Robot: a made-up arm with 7 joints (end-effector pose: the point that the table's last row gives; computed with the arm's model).
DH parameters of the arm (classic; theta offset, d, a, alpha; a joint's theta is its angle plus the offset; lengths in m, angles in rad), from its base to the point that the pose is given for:
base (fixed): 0 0 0 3.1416
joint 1: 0 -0.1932 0 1.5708
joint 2: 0 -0.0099 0 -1.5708
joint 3: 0 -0.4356 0 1.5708
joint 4: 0 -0.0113 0 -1.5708
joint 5: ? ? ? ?
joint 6: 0 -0.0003 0 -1.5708
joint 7: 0 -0.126 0 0
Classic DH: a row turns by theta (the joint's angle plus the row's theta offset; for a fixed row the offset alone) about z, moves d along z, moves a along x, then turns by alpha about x.
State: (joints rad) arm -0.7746 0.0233 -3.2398 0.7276 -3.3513 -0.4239 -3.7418
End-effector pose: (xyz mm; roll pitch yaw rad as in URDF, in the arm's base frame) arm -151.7 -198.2 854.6 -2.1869 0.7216 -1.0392
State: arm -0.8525 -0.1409 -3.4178 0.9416 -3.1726 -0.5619 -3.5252
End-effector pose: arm -183.4 -339.2 722.0 -1.4166 1.1167 -0.2867
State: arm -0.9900 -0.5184 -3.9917 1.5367 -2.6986 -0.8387 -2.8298
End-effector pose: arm -38.8 -442.3 386.1 0.1812 0.3942 2.2646
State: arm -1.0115 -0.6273 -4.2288 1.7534 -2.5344 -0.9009 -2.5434
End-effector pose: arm 18.5 -402.5 324.3 0.1372 0.1994 2.8998
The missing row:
joint 5: 0 -0.2247 0 1.5708
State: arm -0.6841 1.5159 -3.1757 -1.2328 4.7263 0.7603 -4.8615
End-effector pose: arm 479.6 294.0 -76.6 -0.6753 -0.4896 0.5610
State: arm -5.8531 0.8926 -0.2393 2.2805 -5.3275 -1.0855 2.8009
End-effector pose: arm 397.4 -41.1 201.5 0.9061 -0.9991 -0.2575
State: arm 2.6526 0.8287 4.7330 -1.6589 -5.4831 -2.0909 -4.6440
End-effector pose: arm -259.5 46.8 478.2 2.3270 1.4642 -0.9258
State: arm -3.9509 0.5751 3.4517 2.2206 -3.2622 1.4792 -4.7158
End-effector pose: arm 62.6 -72.5 654.2 -2.9515 -0.2874 2.1088
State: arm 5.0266 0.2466 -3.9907 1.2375 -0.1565 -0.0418 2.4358
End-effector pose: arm 210.8 -157.5 787.0 2.3395 -0.7554 -3.1055
